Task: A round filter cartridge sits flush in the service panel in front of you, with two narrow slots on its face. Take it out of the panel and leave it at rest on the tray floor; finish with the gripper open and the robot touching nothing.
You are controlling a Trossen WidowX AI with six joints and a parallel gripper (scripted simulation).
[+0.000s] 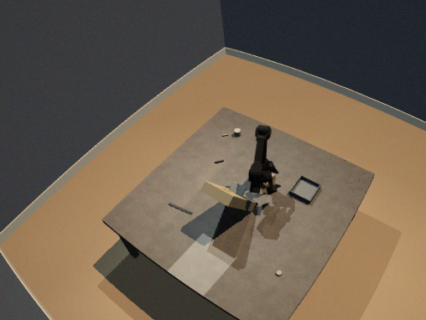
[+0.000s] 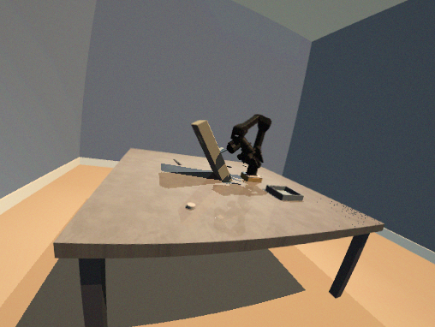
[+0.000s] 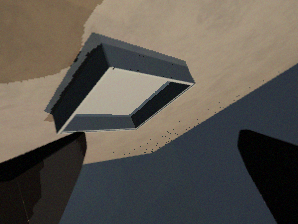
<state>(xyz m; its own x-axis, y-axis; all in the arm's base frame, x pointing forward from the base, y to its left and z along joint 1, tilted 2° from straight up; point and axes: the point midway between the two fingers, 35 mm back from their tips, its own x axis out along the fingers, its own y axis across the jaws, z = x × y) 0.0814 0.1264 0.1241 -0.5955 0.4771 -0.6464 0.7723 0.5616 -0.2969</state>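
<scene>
Right now the filter cartridge is 30 cm ahead of my gripper tip, 18 cm to the right of it and 10 cm above it. From my gripper tip the other things lie so: grey tray: 14 cm to the left, 12 cm below, 10 cm behind; cream service panel: 25 cm ahead, 17 cm to the right, 3 cm above.
</scene>
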